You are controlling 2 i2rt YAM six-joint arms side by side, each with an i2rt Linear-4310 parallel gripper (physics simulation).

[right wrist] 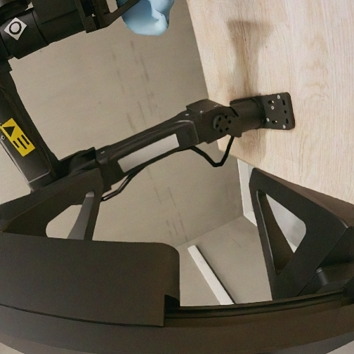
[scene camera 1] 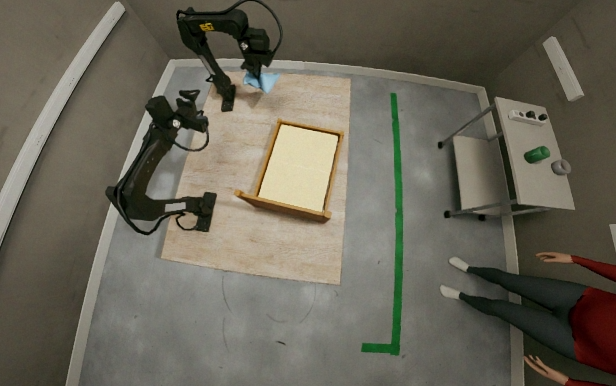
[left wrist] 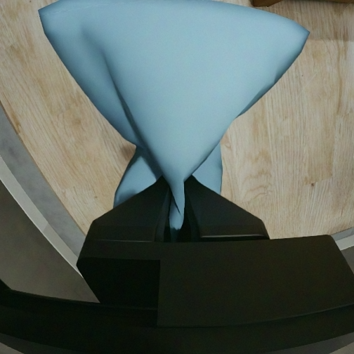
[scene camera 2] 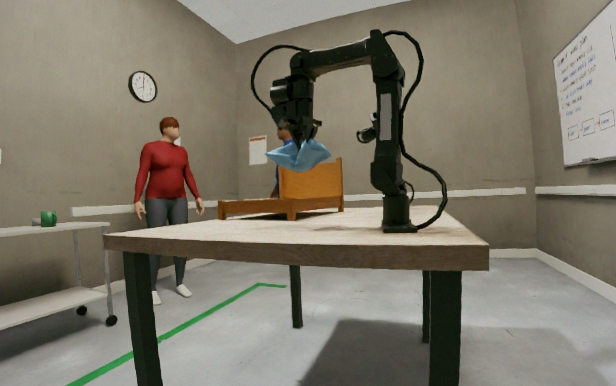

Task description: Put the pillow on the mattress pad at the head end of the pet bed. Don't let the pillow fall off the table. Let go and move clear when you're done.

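Observation:
The light blue pillow (scene camera 1: 269, 81) (scene camera 2: 300, 159) (left wrist: 175, 85) (right wrist: 150, 17) hangs in the air above the table, pinched into folds. My left gripper (scene camera 1: 258, 77) (scene camera 2: 299, 145) (left wrist: 176, 176) is shut on it from above, with the pillow bunched between the fingertips. The pet bed's cream mattress pad (scene camera 1: 300, 165) lies inside a wooden frame, apart from the pillow. The tall headboard (scene camera 1: 285, 206) (scene camera 2: 311, 181) is at the bed's lower end in scene camera 1. My right gripper (scene camera 1: 198, 108) (right wrist: 175, 176) is open and empty, raised away from the bed.
The wooden table (scene camera 1: 260, 245) (scene camera 2: 295, 253) bears both arm bases and the bed. The bed's low side rails (scene camera 1: 267, 159) and low foot rail (scene camera 1: 311, 127) surround the pad. A cart (scene camera 1: 547, 197) with a green mug (scene camera 1: 537, 154) and a person in red (scene camera 2: 167, 170) are beyond the table.

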